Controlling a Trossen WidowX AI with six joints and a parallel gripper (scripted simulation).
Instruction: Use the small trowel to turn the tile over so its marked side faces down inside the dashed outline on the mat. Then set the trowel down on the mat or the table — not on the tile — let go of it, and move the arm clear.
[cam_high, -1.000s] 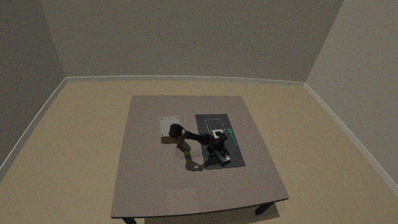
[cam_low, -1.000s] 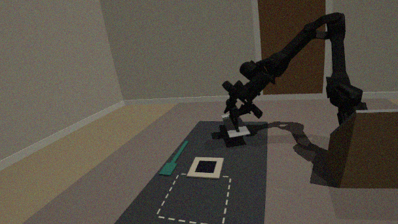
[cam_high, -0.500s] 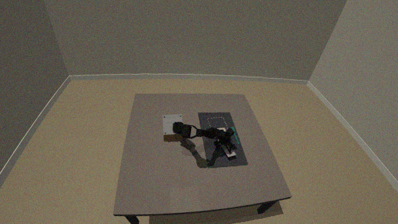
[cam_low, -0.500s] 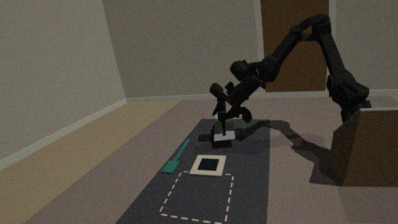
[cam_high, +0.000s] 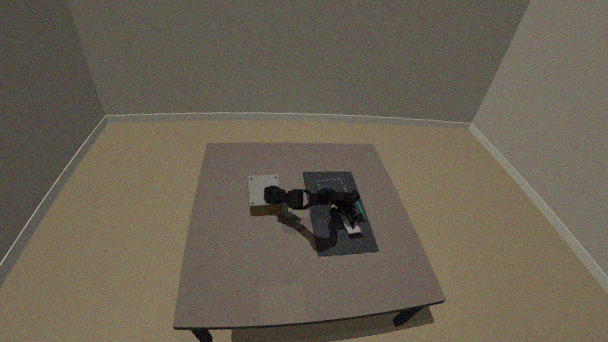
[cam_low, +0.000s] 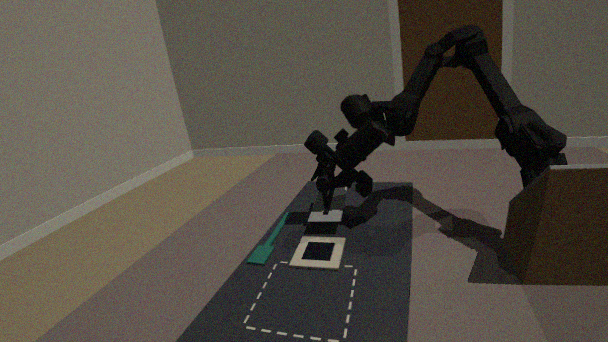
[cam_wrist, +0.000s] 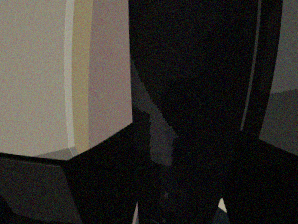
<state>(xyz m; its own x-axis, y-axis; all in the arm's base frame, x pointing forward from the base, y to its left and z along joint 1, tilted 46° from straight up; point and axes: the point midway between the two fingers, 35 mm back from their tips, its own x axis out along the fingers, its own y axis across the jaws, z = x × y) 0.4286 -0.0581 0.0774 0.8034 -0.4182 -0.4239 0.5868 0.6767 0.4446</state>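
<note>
The dark mat is 11 cm below my gripper tip, 10 cm to the left of it and 5 cm behind it. Round my gripper tip: teal flat tool 12 cm to the left, 9 cm below, 8 cm ahead; then tile 14 cm to the left, 9 cm below, 4 cm behind; then small trowel 3 cm behind, 1 cm below.
</note>
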